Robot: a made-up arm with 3 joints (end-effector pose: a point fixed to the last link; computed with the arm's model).
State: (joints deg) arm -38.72 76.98 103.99
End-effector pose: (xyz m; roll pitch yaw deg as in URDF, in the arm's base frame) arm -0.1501 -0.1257 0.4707 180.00 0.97 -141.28
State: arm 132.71 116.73 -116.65
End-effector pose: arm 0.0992 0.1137 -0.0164 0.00 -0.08 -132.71
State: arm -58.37 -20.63 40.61
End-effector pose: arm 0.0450 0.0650 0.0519 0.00 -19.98 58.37
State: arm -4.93 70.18 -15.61
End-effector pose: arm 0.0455 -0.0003 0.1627 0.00 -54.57 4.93
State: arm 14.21 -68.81 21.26
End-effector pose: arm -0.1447 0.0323 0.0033 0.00 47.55 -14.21
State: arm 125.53 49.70 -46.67
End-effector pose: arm 0.0420 0.0661 0.0608 0.00 -3.03 -125.53
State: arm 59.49 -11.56 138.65
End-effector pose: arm 0.0558 -0.1030 0.4123 180.00 -52.91 120.51
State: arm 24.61 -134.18 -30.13
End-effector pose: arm -0.1541 0.0660 0.3058 180.00 15.69 155.39
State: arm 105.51 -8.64 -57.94
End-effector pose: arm 0.0561 0.2178 0.1410 0.00 66.58 -105.51
